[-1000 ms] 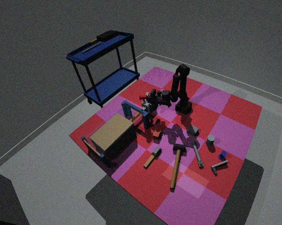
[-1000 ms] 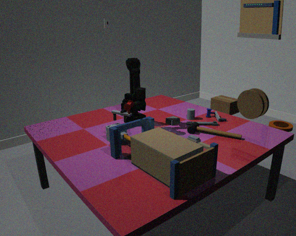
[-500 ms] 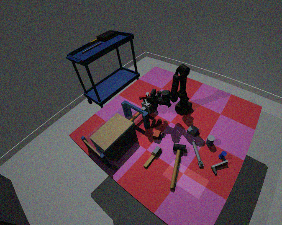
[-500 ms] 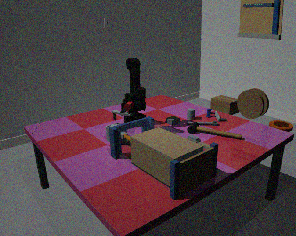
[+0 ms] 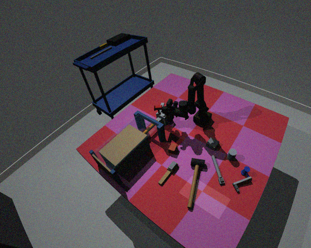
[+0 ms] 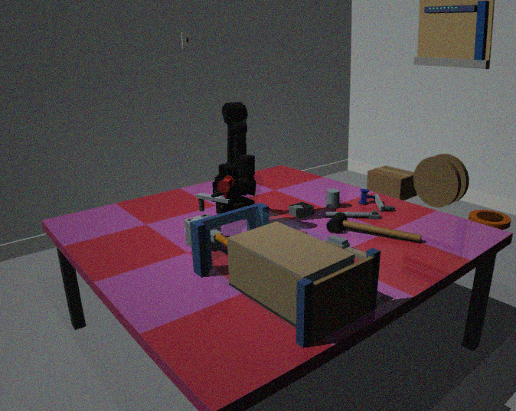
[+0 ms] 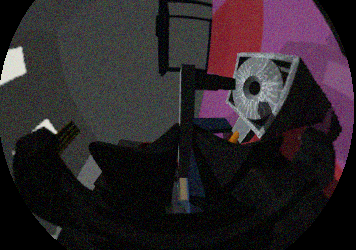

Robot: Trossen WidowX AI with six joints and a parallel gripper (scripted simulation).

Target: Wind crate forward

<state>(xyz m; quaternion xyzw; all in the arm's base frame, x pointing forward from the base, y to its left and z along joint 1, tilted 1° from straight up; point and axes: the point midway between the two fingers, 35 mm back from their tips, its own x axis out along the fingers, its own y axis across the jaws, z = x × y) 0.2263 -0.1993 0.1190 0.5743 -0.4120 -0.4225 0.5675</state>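
The red-knobbed winch handle lies 10 mm to the left of my gripper tip, 10 mm ahead of it and 10 mm above it. Also, from my gripper tip: frame (110 mm ahead, 70 mm below, 10 mm to the right); then red knob (40 mm ahead, 40 mm above, 30 mm to the left); then grey winch (140 mm below, 70 mm behind, 20 mm to the right).
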